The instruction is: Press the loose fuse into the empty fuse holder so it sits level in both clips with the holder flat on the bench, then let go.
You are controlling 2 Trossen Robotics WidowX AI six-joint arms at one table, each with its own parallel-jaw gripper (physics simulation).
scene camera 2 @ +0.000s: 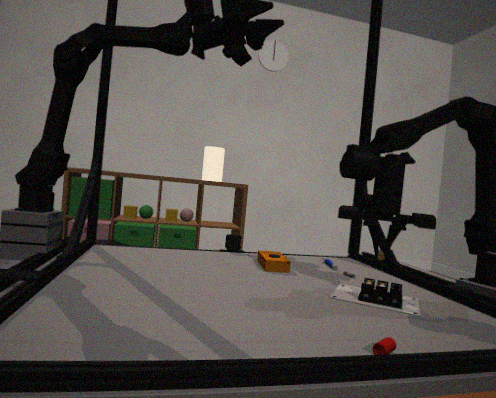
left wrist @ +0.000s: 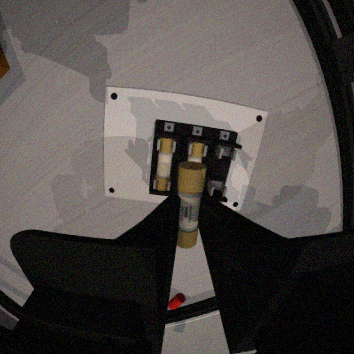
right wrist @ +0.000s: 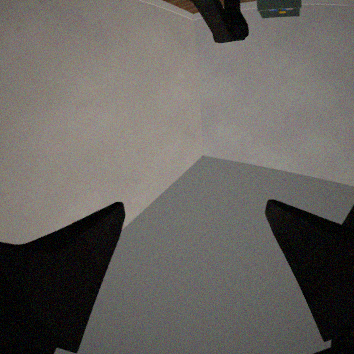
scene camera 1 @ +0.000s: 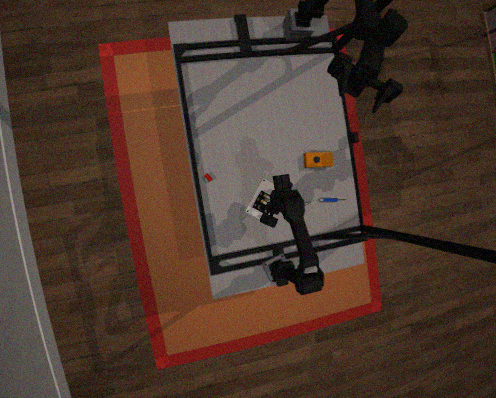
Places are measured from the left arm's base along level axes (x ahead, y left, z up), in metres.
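Pixels of known places: left gripper, between the fingertips: (scene camera 2: 380, 257) (left wrist: 187, 199) (scene camera 1: 270, 201); right gripper, between the fingertips: (scene camera 2: 278, 14) (right wrist: 196, 208) (scene camera 1: 357, 104); left arm's base, origin of its link: (scene camera 2: 488, 283) (scene camera 1: 277, 268); right arm's base, origin of its link: (scene camera 2: 34, 210) (scene camera 1: 302, 19).
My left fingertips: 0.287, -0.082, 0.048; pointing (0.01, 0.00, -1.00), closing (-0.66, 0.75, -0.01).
Ahead of a thing's pixels: the offset from my left fingertips to its top centre, as dx, dy, dz. "spot": to the spot under its first point.
The black fuse holder {-0.004, -0.004, -0.054} (scene camera 1: 259, 202) (scene camera 2: 381, 297) (left wrist: 183, 129) sits on a white board {spot: +0.039, -0.045, -0.087} (scene camera 2: 346, 293) (left wrist: 120, 150) on the bench. In the left wrist view its left slot holds a fuse, its middle slot holds one partly hidden, and its right slot's clips are empty. My left gripper (scene camera 2: 383, 245) (left wrist: 187, 199) is shut on the loose fuse {+0.001, +0.001, +0.013} (left wrist: 192, 176), white with gold caps, above the holder. In the left wrist view this fuse overlaps the middle slot, left of the empty one. My right gripper (scene camera 2: 278, 15) (right wrist: 196, 208) is open and empty, high and away.
An orange box {+0.064, -0.303, -0.055} (scene camera 1: 318, 160) (scene camera 2: 274, 262) with a black knob stands beyond the board. A blue tool {-0.137, -0.299, -0.075} (scene camera 1: 329, 200) (scene camera 2: 329, 262) lies near it. A red cylinder {+0.196, +0.183, -0.071} (scene camera 1: 208, 177) (scene camera 2: 384, 346) (left wrist: 176, 301) lies near the bench edge. A black frame (scene camera 1: 187, 115) surrounds the work area.
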